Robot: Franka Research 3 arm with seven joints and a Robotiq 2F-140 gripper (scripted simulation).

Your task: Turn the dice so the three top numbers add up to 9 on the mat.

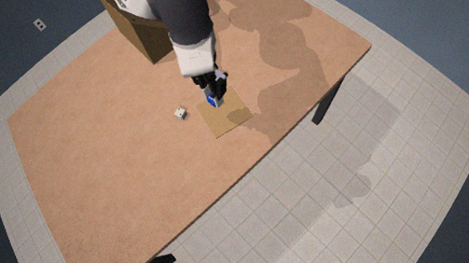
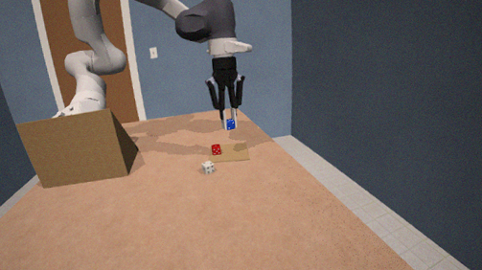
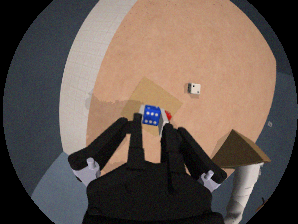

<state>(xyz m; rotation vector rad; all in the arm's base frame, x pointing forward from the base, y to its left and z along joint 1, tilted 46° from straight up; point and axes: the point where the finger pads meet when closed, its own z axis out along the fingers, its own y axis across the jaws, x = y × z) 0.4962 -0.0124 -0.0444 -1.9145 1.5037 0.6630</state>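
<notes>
My gripper is now 14 cm above the tan mat, 2 cm to the right of it and 1 cm past it. The rest, counted from my hand: white die 12 cm below, 9 cm to the right, 9 cm behind; then blue die 2 cm below; then red die 12 cm below, 5 cm behind, 2 cm to the left.
</notes>
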